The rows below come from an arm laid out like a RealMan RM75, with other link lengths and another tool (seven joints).
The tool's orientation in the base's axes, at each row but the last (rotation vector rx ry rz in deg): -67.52 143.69 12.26; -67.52 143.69 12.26; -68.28 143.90 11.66; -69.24 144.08 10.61; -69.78 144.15 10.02; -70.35 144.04 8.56; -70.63 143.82 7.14; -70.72 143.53 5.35; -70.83 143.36 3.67; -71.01 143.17 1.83; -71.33 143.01 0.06; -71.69 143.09 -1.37; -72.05 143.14 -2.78
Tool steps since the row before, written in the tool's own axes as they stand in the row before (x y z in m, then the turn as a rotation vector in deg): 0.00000 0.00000 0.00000 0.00 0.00 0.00; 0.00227 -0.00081 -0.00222 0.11 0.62 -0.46; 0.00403 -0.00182 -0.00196 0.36 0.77 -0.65; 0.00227 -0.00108 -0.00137 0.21 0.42 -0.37; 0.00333 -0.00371 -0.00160 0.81 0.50 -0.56; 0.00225 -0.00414 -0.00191 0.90 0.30 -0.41; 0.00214 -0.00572 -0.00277 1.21 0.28 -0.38; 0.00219 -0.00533 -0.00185 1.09 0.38 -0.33; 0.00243 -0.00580 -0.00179 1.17 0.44 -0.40; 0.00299 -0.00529 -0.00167 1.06 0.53 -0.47; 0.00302 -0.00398 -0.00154 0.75 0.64 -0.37; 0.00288 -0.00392 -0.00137 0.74 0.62 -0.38; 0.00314 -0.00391 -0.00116 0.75 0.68 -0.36
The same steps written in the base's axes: 0.00000 0.00000 0.00000 0.00 0.00 0.00; -0.00128 -0.00277 0.00119 -0.66 0.19 0.37; -0.00144 -0.00460 0.00035 -0.97 0.05 0.45; -0.00082 -0.00270 0.00049 -0.54 0.01 0.26; 0.00058 -0.00518 0.00046 -0.99 -0.43 0.22; 0.00147 -0.00471 0.00124 -0.85 -0.58 0.06; 0.00253 -0.00578 0.00228 -1.00 -0.82 -0.07; 0.00241 -0.00534 0.00150 -1.00 -0.66 -0.09; 0.00264 -0.00578 0.00153 -1.11 -0.70 -0.06; 0.00194 -0.00585 0.00132 -1.14 -0.57 0.03; 0.00094 -0.00502 0.00112 -1.02 -0.25 0.02; 0.00102 -0.00483 0.00109 -1.01 -0.25 0.03; 0.00093 -0.00498 0.00090 -1.05 -0.22 0.00
